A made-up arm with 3 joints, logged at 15 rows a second.
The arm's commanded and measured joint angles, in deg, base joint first. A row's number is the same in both.
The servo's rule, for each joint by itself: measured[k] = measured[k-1] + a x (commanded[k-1-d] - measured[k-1]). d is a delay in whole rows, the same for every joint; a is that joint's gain. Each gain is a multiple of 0.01, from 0.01 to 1. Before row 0 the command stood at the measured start. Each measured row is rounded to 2 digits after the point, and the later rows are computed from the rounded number. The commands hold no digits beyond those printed.
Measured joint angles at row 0: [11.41, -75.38, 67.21]
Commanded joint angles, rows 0 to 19: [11.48, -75.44, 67.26]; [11.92, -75.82, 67.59]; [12.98, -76.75, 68.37]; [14.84, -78.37, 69.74]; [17.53, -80.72, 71.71]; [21.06, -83.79, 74.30]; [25.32, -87.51, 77.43]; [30.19, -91.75, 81.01]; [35.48, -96.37, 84.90]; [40.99, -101.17, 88.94]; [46.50, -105.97, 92.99]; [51.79, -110.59, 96.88]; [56.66, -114.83, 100.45]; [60.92, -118.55, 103.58]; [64.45, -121.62, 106.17]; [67.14, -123.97, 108.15]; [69.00, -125.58, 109.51]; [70.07, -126.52, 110.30]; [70.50, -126.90, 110.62]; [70.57, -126.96, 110.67]
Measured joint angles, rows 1 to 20: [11.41, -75.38, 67.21]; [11.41, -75.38, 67.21]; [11.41, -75.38, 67.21]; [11.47, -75.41, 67.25]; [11.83, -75.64, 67.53]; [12.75, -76.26, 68.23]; [14.42, -77.44, 69.48]; [16.91, -79.28, 71.33]; [20.23, -81.81, 73.80]; [24.30, -85.00, 76.81]; [29.01, -88.78, 80.30]; [34.19, -93.03, 84.12]; [39.63, -97.59, 88.12]; [45.13, -102.28, 92.16]; [50.46, -106.93, 96.08]; [55.42, -111.35, 99.71]; [59.82, -115.38, 102.92]; [63.52, -118.87, 105.62]; [66.42, -121.73, 107.72]; [68.48, -123.89, 109.21]
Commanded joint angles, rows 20 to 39: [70.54, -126.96, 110.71]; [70.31, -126.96, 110.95]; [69.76, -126.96, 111.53]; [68.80, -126.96, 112.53]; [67.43, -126.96, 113.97]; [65.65, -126.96, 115.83]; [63.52, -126.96, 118.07]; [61.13, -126.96, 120.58]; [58.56, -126.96, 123.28]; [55.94, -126.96, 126.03]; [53.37, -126.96, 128.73]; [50.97, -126.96, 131.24]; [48.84, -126.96, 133.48]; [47.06, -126.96, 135.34]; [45.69, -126.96, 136.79]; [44.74, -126.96, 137.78]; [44.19, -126.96, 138.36]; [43.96, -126.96, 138.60]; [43.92, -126.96, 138.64]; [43.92, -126.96, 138.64]
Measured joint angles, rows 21 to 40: [69.75, -125.36, 110.11]; [70.35, -126.22, 110.53]; [70.53, -126.63, 110.65]; [70.54, -126.81, 110.70]; [70.36, -126.89, 110.91]; [69.88, -126.93, 111.42]; [69.02, -126.95, 112.34]; [67.75, -126.96, 113.69]; [66.07, -126.96, 115.47]; [64.03, -126.96, 117.63]; [61.71, -126.96, 120.08]; [59.19, -126.96, 122.74]; [56.59, -126.96, 125.47]; [54.01, -126.96, 128.18]; [51.58, -126.96, 130.72]; [49.39, -126.96, 133.01]; [47.53, -126.96, 134.94]; [46.06, -126.96, 136.48]; [45.00, -126.96, 137.56]; [44.35, -126.96, 138.22]
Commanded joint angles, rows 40 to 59: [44.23, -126.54, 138.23]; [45.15, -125.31, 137.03]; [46.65, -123.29, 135.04]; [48.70, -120.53, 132.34]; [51.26, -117.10, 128.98]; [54.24, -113.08, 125.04]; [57.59, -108.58, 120.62]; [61.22, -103.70, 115.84]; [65.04, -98.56, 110.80]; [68.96, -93.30, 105.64]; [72.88, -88.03, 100.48]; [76.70, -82.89, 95.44]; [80.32, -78.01, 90.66]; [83.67, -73.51, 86.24]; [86.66, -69.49, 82.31]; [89.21, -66.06, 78.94]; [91.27, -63.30, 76.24]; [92.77, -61.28, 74.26]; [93.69, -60.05, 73.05]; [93.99, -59.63, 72.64]
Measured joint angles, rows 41 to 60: [44.04, -126.96, 138.54]; [43.94, -126.96, 138.62]; [43.92, -126.96, 138.64]; [44.17, -126.72, 138.30]; [44.95, -125.93, 137.25]; [46.31, -124.45, 135.42]; [48.22, -122.25, 132.86]; [50.65, -119.37, 129.64]; [53.52, -115.85, 125.82]; [56.78, -111.78, 121.50]; [60.33, -107.26, 116.80]; [64.10, -102.39, 111.82]; [67.99, -97.30, 106.69]; [71.90, -92.11, 101.54]; [75.74, -86.95, 96.48]; [79.40, -81.94, 91.65]; [82.82, -77.22, 87.16]; [85.89, -72.89, 83.13]; [88.55, -69.07, 79.65]; [90.73, -65.84, 76.82]
